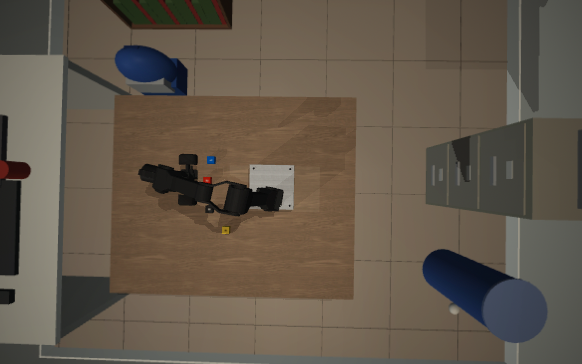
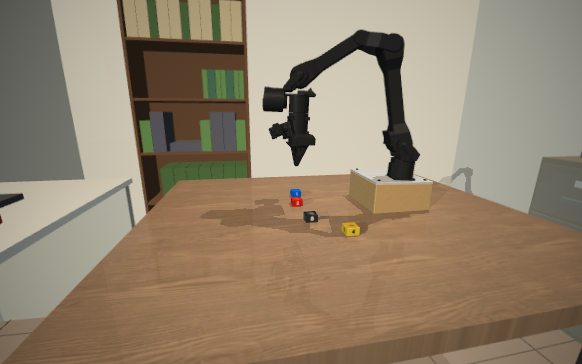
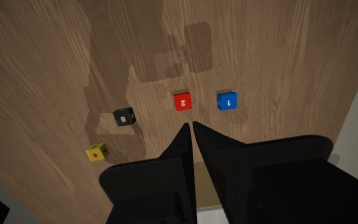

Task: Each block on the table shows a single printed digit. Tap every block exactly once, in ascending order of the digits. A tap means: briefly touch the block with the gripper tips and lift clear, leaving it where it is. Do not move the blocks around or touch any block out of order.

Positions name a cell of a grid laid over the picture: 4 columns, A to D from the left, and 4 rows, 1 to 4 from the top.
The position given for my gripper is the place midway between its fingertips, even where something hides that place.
My gripper (image 2: C2) is shut and holds nothing.
My gripper shows as well in image 3 (image 3: C3).
